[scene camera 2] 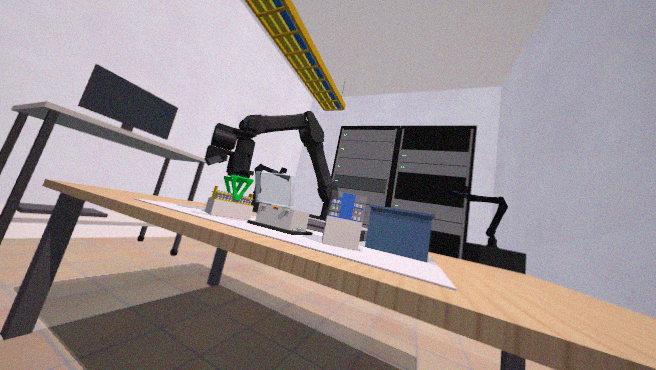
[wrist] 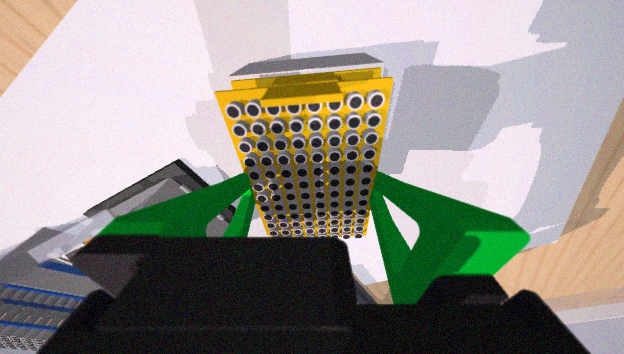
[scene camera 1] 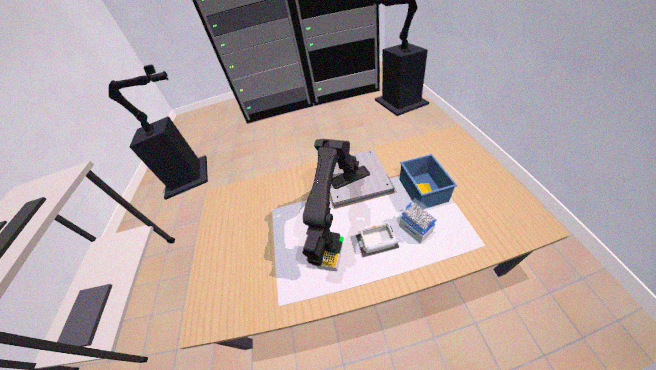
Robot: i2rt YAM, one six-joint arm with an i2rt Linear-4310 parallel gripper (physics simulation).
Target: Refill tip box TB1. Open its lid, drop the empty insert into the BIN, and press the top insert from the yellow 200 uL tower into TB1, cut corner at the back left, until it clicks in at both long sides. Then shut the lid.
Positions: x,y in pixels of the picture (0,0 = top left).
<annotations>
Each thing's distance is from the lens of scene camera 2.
clear lid (scene camera 2: pixel 275 189): 55 cm
</annotations>
